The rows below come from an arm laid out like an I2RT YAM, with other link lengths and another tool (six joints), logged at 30 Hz.
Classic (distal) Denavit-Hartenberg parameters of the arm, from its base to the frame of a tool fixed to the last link. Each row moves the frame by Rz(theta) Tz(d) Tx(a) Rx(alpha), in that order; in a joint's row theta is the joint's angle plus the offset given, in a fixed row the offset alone. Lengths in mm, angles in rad.
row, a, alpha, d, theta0
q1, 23, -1.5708, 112.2, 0
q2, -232.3, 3.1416, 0, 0
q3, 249.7, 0, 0, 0.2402
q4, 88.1, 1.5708, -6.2, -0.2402
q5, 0, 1.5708, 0.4, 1.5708
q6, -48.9, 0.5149, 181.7, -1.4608
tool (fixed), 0, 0, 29.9, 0
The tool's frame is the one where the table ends.
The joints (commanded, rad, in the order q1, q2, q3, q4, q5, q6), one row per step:
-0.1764 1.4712 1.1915 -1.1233 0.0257 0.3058
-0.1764 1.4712 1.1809 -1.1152 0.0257 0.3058
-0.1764 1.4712 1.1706 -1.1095 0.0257 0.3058
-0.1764 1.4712 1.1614 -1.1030 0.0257 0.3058
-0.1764 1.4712 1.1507 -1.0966 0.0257 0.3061
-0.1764 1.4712 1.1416 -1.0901 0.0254 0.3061
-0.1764 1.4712 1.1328 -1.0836 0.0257 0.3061
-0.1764 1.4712 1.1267 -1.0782 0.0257 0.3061
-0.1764 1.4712 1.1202 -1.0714 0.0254 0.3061
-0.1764 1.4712 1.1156 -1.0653 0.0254 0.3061
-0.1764 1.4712 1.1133 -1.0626 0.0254 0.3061
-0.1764 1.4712 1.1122 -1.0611 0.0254 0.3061
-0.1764 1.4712 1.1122 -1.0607 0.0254 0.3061
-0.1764 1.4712 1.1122 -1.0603 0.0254 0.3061
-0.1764 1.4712 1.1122 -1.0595 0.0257 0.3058
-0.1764 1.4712 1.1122 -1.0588 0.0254 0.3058
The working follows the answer.
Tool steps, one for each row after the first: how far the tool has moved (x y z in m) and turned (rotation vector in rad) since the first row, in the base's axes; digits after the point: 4 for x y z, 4 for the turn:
-0.0009 0.0002 -0.0027 0.0004 0.0025 0.0000
-0.0023 0.0004 -0.0053 0.0012 0.0070 0.0000
-0.0033 0.0006 -0.0076 0.0017 0.0096 0.0000
-0.0047 0.0009 -0.0103 0.0025 0.0139 -0.0003
-0.0057 0.0011 -0.0126 0.0033 0.0164 -0.0002
-0.0066 0.0012 -0.0148 0.0034 0.0187 -0.0003
-0.0069 0.0012 -0.0163 0.0035 0.0194 -0.0003
-0.0070 0.0013 -0.0179 0.0037 0.0190 -0.0002
-0.0067 0.0013 -0.0190 0.0035 0.0176 -0.0002
-0.0066 0.0013 -0.0196 0.0034 0.0172 -0.0002
-0.0066 0.0012 -0.0199 0.0033 0.0168 -0.0002
-0.0064 0.0012 -0.0199 0.0033 0.0164 -0.0002
-0.0063 0.0012 -0.0199 0.0032 0.0160 -0.0002
-0.0061 0.0011 -0.0199 0.0027 0.0153 0.0000
-0.0059 0.0011 -0.0199 0.0029 0.0145 0.0000

Tool pose at each row, in the base's axes (x y z in m, rotation vector in rad; rounded; the steps above come from the unrounded poses):
0.2622 -0.0121 0.0345 -2.5235 0.7132 -0.4276
0.2614 -0.0120 0.0318 -2.5240 0.7141 -0.4243
0.2599 -0.0117 0.0292 -2.5250 0.7159 -0.4184
0.2590 -0.0116 0.0269 -2.5256 0.7169 -0.4149
0.2575 -0.0113 0.0242 -2.5263 0.7189 -0.4094
0.2566 -0.0111 0.0219 -2.5266 0.7198 -0.4059
0.2557 -0.0110 0.0197 -2.5273 0.7207 -0.4031
0.2553 -0.0109 0.0182 -2.5275 0.7210 -0.4021
0.2552 -0.0108 0.0166 -2.5271 0.7208 -0.4024
0.2556 -0.0109 0.0155 -2.5268 0.7203 -0.4044
0.2556 -0.0109 0.0149 -2.5267 0.7201 -0.4049
0.2557 -0.0109 0.0146 -2.5267 0.7200 -0.4054
0.2558 -0.0109 0.0146 -2.5266 0.7198 -0.4059
0.2559 -0.0109 0.0146 -2.5265 0.7197 -0.4065
0.2561 -0.0111 0.0146 -2.5267 0.7191 -0.4075
0.2564 -0.0110 0.0146 -2.5263 0.7187 -0.4083

